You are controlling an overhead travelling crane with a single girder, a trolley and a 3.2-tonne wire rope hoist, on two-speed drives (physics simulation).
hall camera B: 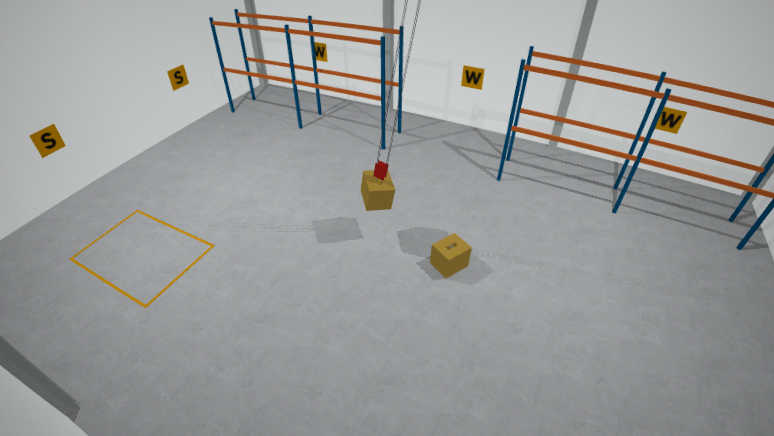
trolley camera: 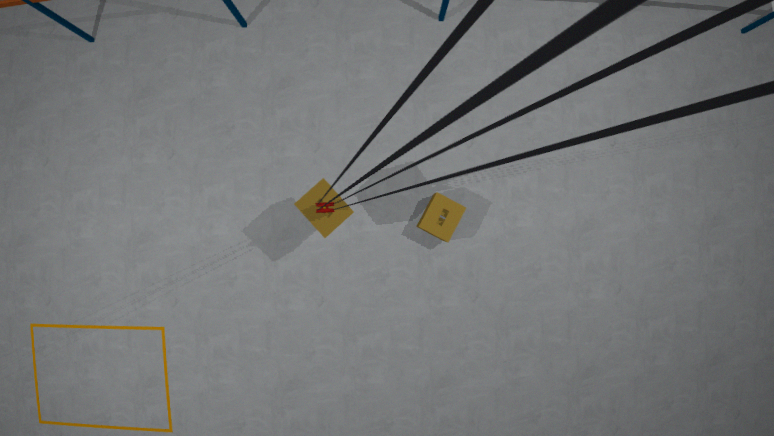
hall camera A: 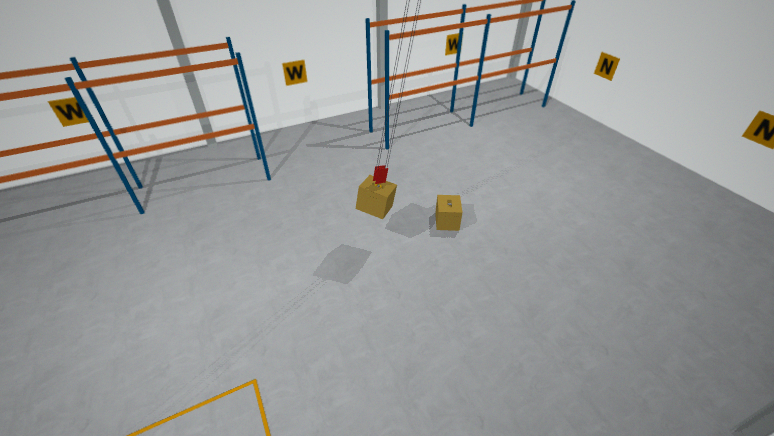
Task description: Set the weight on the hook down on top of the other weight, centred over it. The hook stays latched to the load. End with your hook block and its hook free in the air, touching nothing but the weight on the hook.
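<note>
The weight on the hook [hall camera A: 374,201] [hall camera B: 378,199] [trolley camera: 326,227] is a yellow-brown block hanging in the air, slightly tilted in hall camera A, with its shadows apart from it. My red hook block [hall camera A: 380,174] [hall camera B: 380,170] [trolley camera: 324,207] is right above it, the hook at its top; the small latch is too fine to see. The ropes slant up to the right. The other weight [hall camera A: 449,218] [hall camera B: 450,262] [trolley camera: 430,219] is a similar block standing on the floor, with a lug on top. The hanging weight is well to its left in all three views, not over it, with a gap between them.
A blue and orange rack [hall camera A: 386,89] [hall camera B: 382,92] stands behind the hanging weight in each hall view. Another rack [hall camera A: 105,146] [hall camera B: 641,143] stands along the same wall. A yellow outlined rectangle [hall camera A: 262,406] [hall camera B: 108,234] [trolley camera: 97,326] is marked on the floor.
</note>
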